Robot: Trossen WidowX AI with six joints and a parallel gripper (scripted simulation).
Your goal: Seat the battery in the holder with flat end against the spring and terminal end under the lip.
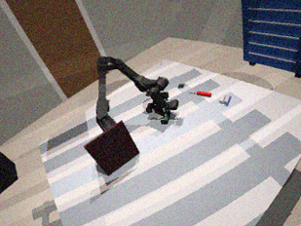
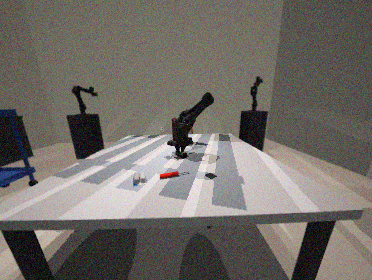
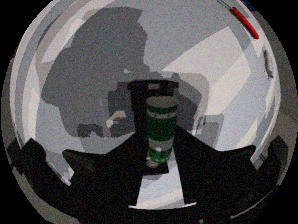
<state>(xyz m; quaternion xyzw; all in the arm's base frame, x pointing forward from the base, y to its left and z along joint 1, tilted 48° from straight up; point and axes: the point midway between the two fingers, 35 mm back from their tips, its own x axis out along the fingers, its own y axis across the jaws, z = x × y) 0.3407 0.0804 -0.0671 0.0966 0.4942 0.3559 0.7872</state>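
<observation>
My gripper tip is 1 cm below the cylindrical battery. Round my gripper tip: dark remote door 29 cm ahead, 14 cm to the left, 1 cm below; red screwdriver 26 cm ahead, 3 cm to the right.
</observation>
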